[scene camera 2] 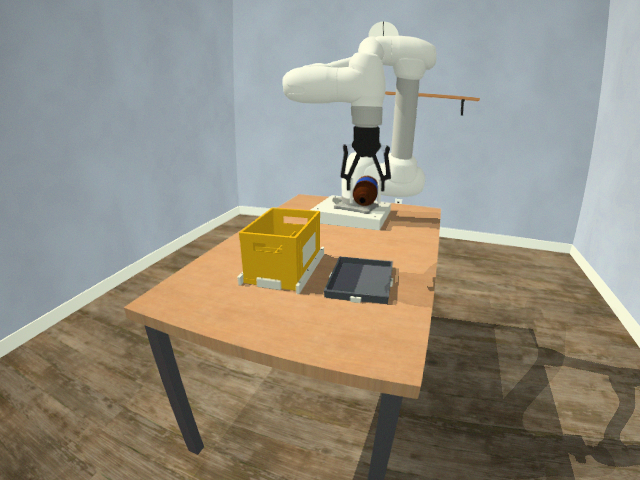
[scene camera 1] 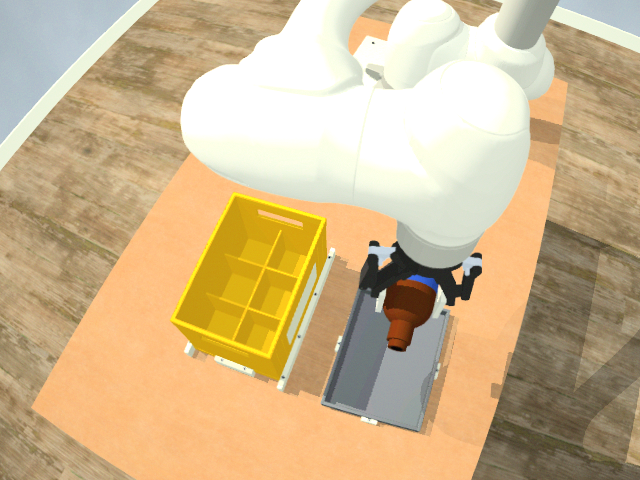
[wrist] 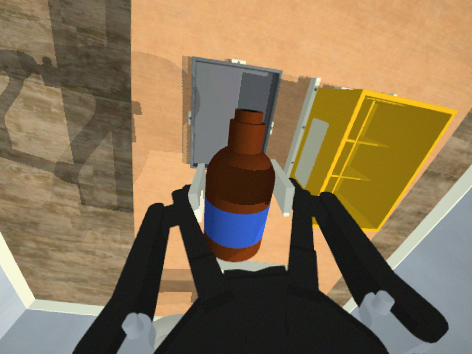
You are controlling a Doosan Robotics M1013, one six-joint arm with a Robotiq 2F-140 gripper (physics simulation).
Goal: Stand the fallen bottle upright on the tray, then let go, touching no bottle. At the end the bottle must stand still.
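Places are measured from the arm's base along level axes (x ahead, y left, z up), in centimetres.
Where they show: arm's base, origin of the base link: (scene camera 2: 356, 207).
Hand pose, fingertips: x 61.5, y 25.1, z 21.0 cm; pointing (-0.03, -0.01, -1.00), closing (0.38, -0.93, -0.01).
Things, the pixels of their top centre, and the offset from my fingertips. "*": a spot on its surface instead.
- brown bottle with a blue label, middle of its top: (wrist: 242, 206) (scene camera 1: 413, 286) (scene camera 2: 365, 180) dz +6.6, dx -0.1, dy -0.1 cm
- grey tray, surface spot: (scene camera 1: 408, 384) (wrist: 211, 103) * dz -25.7, dx +3.9, dy +6.4 cm
- yellow crate with compartments, middle of its top: (scene camera 1: 249, 268) (wrist: 373, 176) (scene camera 2: 282, 220) dz -8.7, dx +3.9, dy -27.0 cm
- white strip, surface spot: (scene camera 1: 307, 316) * dz -23.2, dx +2.2, dy -17.1 cm
The brown bottle with a blue label (scene camera 1: 400, 330) (scene camera 2: 364, 196) (wrist: 239, 227) is held in the air, lying about level, its neck pointing toward the front of the table. My gripper (scene camera 1: 409, 304) (scene camera 2: 365, 187) (wrist: 237, 172) is shut on it, one pale fingertip on each side of its body. In scene camera 2 the bottle hangs well above table height. The grey tray (scene camera 1: 408, 384) (scene camera 2: 375, 281) (wrist: 215, 100) lies on the table; in scene camera 1 the bottle overlaps its rear part. No bottle shows standing on the visible tray floor. In the wrist view the bottle covers a tray corner.
A yellow crate with compartments (scene camera 1: 258, 364) (scene camera 2: 266, 269) (wrist: 331, 106) stands to the left of the tray in both scene views. A white strip (scene camera 1: 307, 316) runs along its tray side. Small white blocks edge the tray. The robot's white base plate (scene camera 2: 351, 219) is at the table's rear.
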